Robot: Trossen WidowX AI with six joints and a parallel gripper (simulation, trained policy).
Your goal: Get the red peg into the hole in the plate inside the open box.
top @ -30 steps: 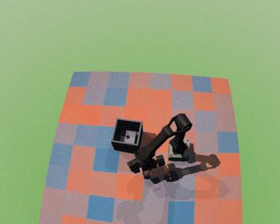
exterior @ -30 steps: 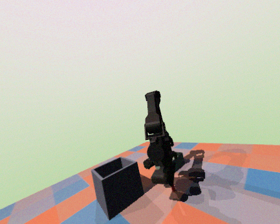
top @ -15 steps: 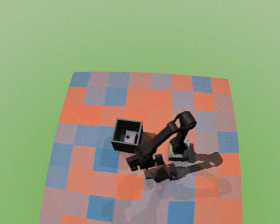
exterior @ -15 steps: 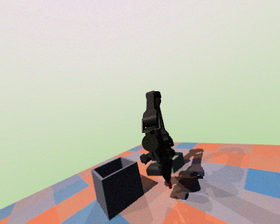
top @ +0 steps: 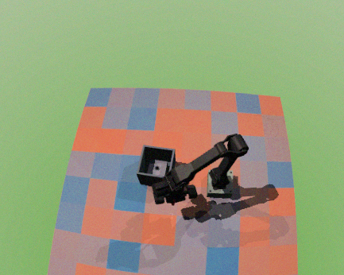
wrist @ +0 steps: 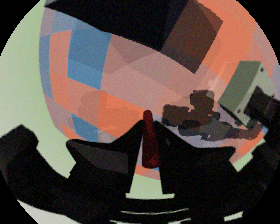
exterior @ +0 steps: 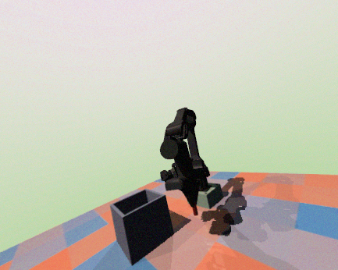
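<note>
Right now the pale grey plate is 20 cm to the right of my gripper tip, 7 cm ahead of it and 6 cm below it. Round my gripper tip: red peg: 1 cm above.
</note>
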